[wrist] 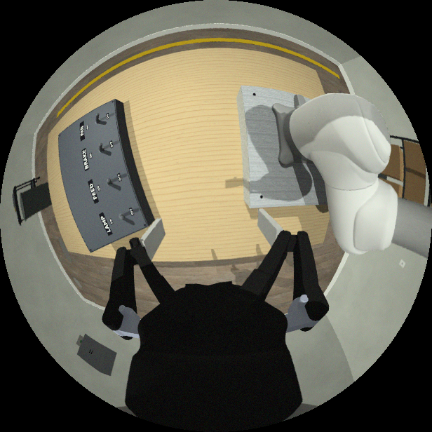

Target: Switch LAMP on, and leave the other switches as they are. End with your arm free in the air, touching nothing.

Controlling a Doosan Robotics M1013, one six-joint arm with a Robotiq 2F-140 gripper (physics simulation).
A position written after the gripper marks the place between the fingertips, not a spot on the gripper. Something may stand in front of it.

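The gripper [209, 222] shares the scene with a dark grey switch panel [95, 205].
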